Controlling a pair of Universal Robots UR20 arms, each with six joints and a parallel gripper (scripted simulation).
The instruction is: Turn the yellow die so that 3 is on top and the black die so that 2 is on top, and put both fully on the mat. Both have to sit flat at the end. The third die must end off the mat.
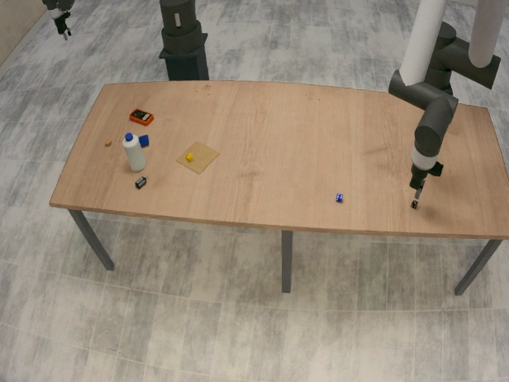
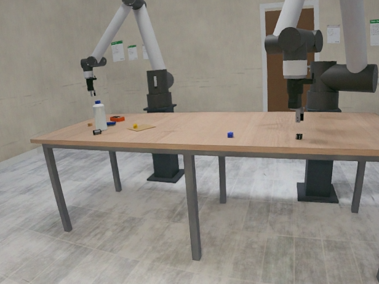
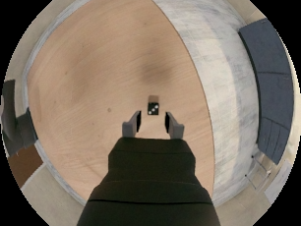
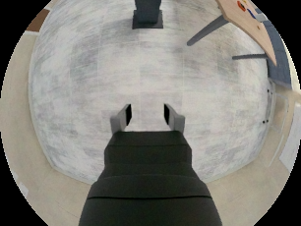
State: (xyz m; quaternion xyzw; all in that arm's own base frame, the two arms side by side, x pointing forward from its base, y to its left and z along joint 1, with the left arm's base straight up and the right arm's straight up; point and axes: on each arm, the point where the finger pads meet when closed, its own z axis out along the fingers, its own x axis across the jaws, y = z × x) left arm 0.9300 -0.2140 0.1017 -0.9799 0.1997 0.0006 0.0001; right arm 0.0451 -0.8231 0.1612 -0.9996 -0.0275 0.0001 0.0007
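Now: the black die 9 cm below my left hand. Also, from my left hand: tan mat (8 cm behind, 96 cm to the right, 10 cm below); yellow die (6 cm behind, 99 cm to the right, 9 cm below); blue die (3 cm ahead, 33 cm to the right, 9 cm below).
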